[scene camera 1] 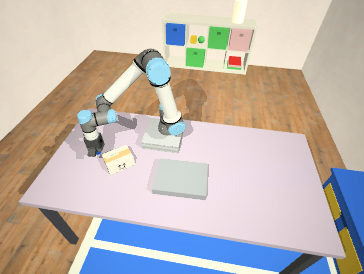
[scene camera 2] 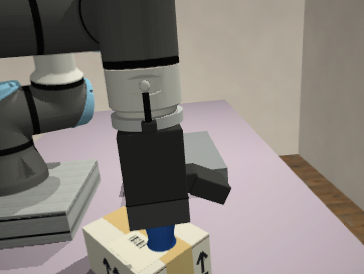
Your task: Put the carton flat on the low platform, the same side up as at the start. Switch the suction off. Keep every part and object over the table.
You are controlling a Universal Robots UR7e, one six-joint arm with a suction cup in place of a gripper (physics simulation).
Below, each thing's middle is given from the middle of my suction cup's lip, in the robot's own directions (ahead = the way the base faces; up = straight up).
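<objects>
Measured from the low grey platform (scene camera 1: 186, 179), my suction cup is 120 mm above it, and it is also 530 mm to the right of the platform and 70 mm short of it.
</objects>
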